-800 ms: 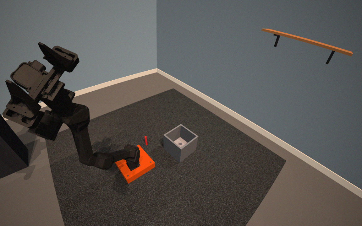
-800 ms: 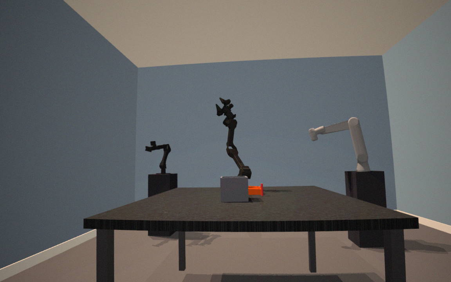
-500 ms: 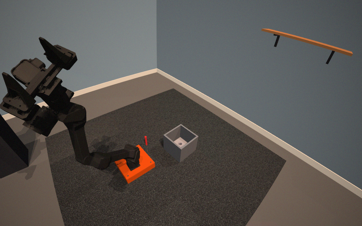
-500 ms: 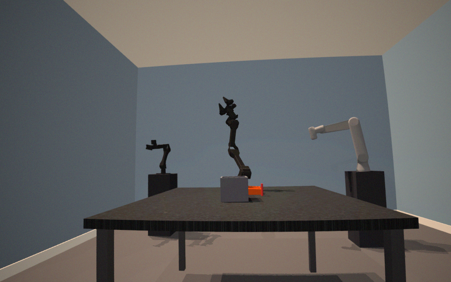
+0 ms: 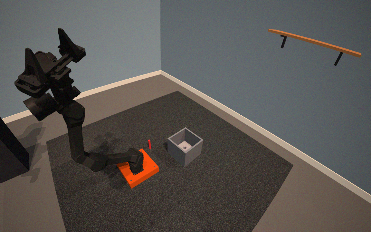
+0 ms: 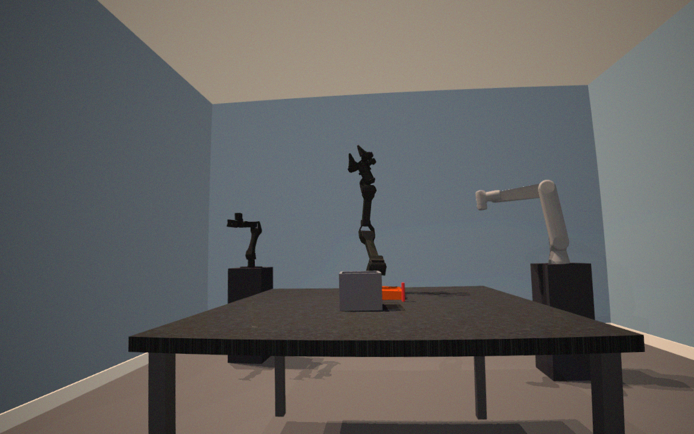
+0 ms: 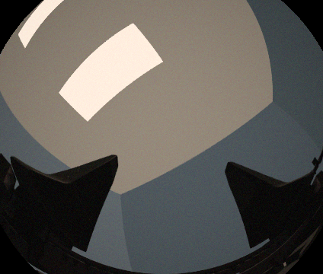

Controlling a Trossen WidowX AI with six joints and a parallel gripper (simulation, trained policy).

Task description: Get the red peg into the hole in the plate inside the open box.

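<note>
Right now my gripper tip is 33 cm short of the red peg, 24 cm to the right of it and 75 cm above it. Also, from my gripper tip: pale plate (50 cm ahead, 6 cm to the left, 75 cm below).
</note>
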